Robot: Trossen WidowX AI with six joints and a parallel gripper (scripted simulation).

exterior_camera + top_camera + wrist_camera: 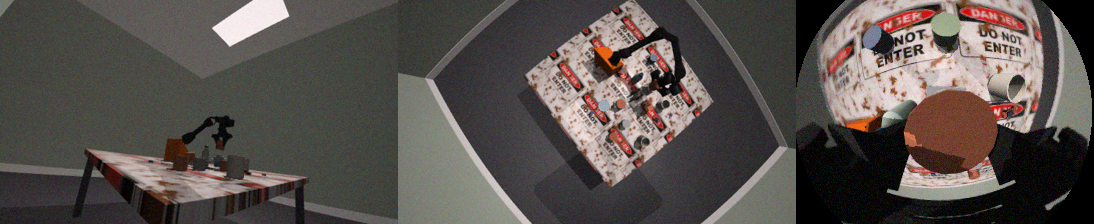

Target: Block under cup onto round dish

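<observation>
My gripper tip is 7 cm past the pale blue round dish, 40 cm to the left of it and 17 cm above it. Also, from my gripper tip: green cup (17 cm to the left, 13 cm below); bottle (12 cm behind, 4 cm to the right, 6 cm below); balance (14 cm to the right, 13 cm below).
</observation>
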